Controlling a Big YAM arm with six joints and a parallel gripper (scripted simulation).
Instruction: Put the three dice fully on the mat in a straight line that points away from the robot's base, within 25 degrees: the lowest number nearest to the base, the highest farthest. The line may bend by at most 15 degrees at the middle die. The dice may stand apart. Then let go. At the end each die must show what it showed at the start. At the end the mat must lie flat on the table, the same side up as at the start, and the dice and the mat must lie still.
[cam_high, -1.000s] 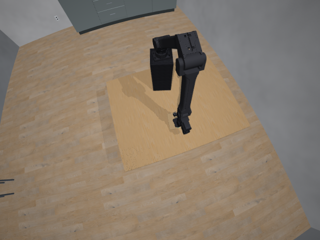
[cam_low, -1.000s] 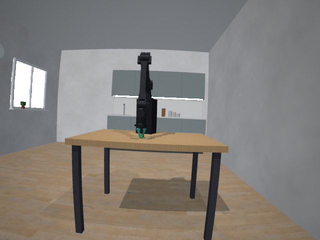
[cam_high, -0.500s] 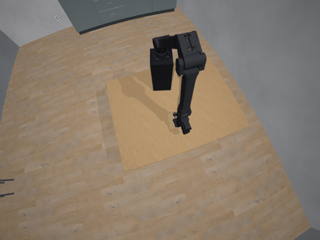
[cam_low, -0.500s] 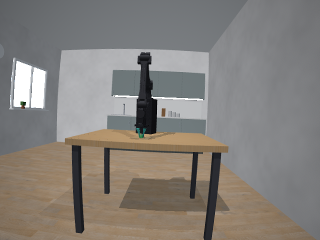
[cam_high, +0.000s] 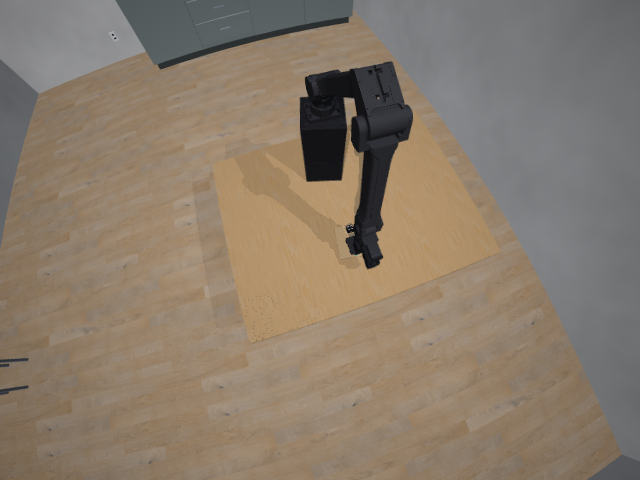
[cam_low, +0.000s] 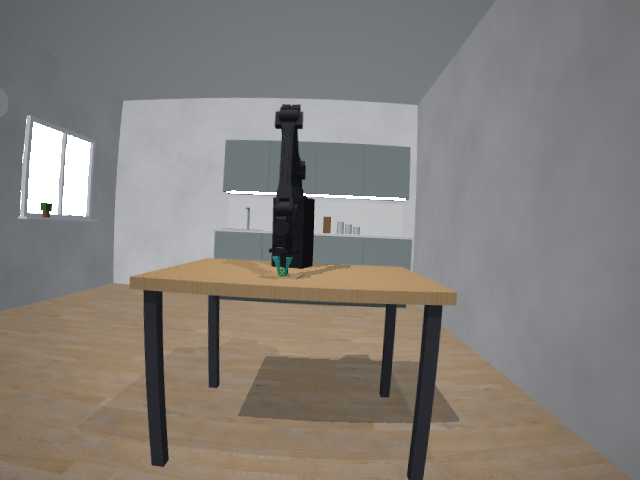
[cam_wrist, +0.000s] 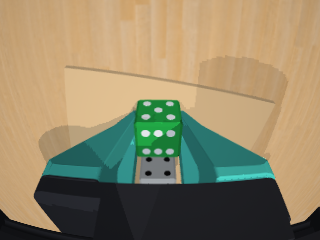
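My gripper is now right at the green die. Round my hand: mat 5 cm behind, 1 cm below; white die 5 cm behind; black die 9 cm behind, 1 cm to the right.
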